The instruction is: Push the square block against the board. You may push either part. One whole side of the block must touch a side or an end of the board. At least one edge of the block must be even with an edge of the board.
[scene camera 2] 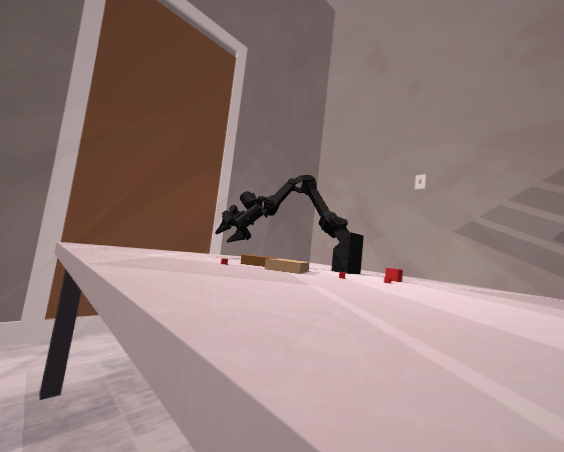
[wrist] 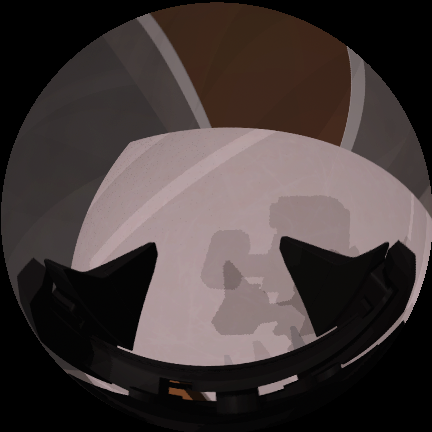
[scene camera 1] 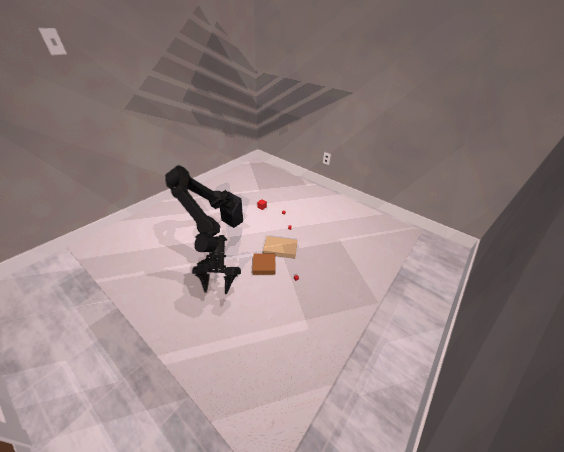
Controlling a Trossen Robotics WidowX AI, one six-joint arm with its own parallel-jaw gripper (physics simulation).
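Frame: origin at the arm's base, x ahead, y left, z up, level; centimetres.
Where they show: gripper, fingertip midpoint: [scene camera 2: 221, 237] [wrist: 218, 246] [scene camera 1: 215, 293]; arm's base, link origin: [scene camera 2: 348, 242] [scene camera 1: 229, 203].
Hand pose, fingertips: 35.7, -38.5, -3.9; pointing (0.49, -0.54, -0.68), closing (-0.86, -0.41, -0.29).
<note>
Things, the pixels of their top centre, and the offset from my fingertips, as dx, dy, dz.
- square block, top centre: [wrist: 165, 394] [scene camera 2: 259, 256] [scene camera 1: 264, 261] -0.2, +27.1, -5.3
- board, top centre: [scene camera 2: 289, 260] [scene camera 1: 280, 244] -1.5, +40.5, -5.3
- larger red cube, top centre: [scene camera 2: 394, 268] [scene camera 1: 262, 201] -32.3, +59.4, -4.3
- small red cube, top centre: [scene camera 2: 224, 258] [scene camera 1: 296, 276] +15.6, +31.2, -6.7
The square block [scene camera 1: 263, 264] [scene camera 2: 255, 260] is orange-brown and lies flat on the table. A sliver of the block [wrist: 179, 391] shows through the gripper's frame in the wrist view. The board [scene camera 1: 280, 246] [scene camera 2: 286, 265] is a flat tan rectangle. In scene camera 1 the block lies just below the board's left part and sticks out past its left end. Their facing sides look slightly angled; I cannot tell whether they touch. My gripper [scene camera 1: 216, 292] [scene camera 2: 222, 237] [wrist: 218, 246] is open and empty, raised above the table, left of the block in scene camera 1.
A larger red cube [scene camera 1: 262, 204] [scene camera 2: 393, 274] and small red cubes [scene camera 1: 283, 212] [scene camera 1: 289, 227] [scene camera 2: 342, 275] lie behind the board in scene camera 1. Another small red cube [scene camera 1: 296, 277] [scene camera 2: 224, 261] lies right of the block there. The table's edge [scene camera 2: 150, 370] is near scene camera 2.
</note>
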